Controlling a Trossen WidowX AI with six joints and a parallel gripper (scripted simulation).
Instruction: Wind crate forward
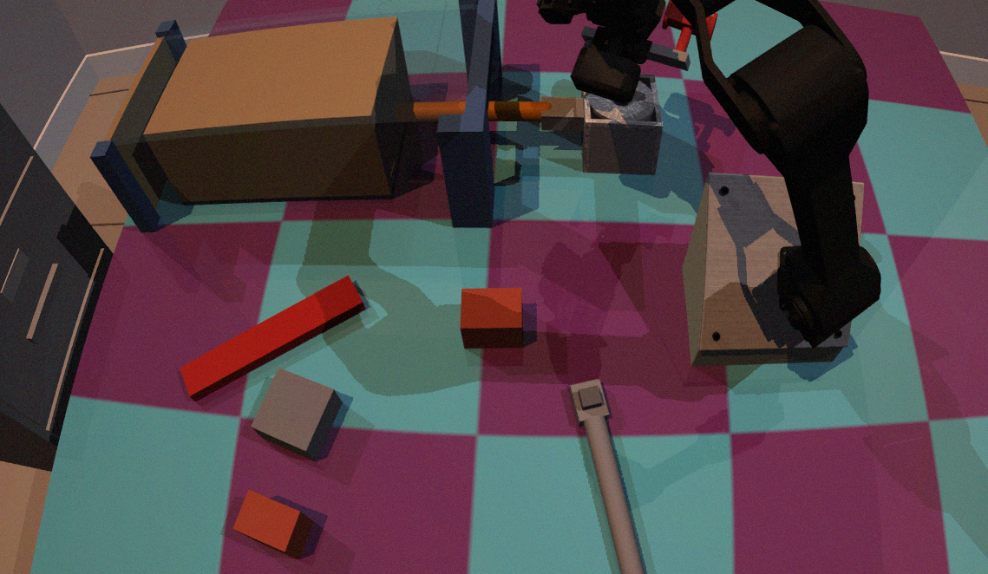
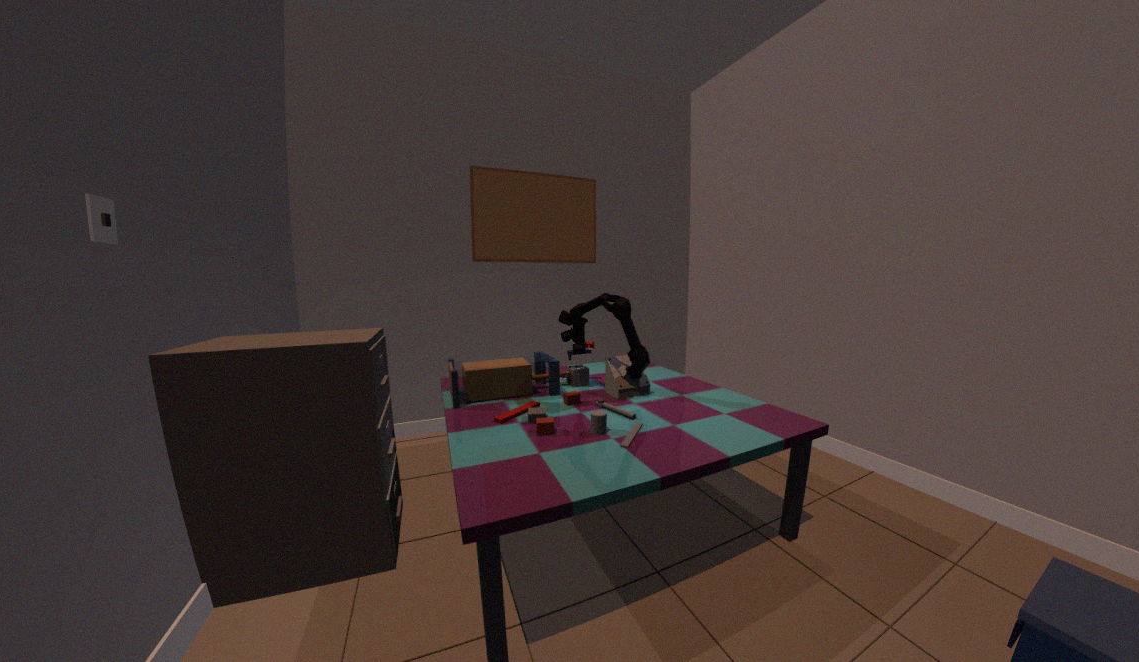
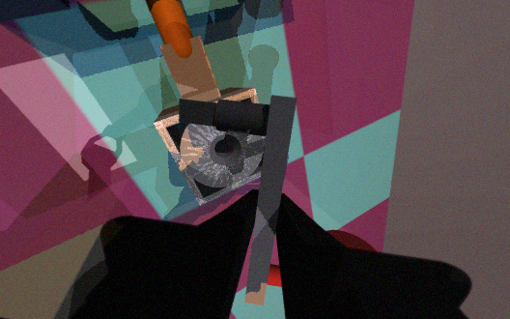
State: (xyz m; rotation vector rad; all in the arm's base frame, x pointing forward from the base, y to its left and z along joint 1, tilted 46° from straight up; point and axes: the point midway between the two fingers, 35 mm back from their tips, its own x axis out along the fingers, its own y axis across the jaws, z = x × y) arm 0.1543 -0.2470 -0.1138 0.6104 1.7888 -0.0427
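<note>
My gripper tip is now 60 mm past the red knob and 30 mm below it. Also, from my gripper tip: grey crank handle 10 mm behind, 10 mm above; then blue steel frame 170 mm ahead, 60 mm below; then grey winch 130 mm below.
</note>
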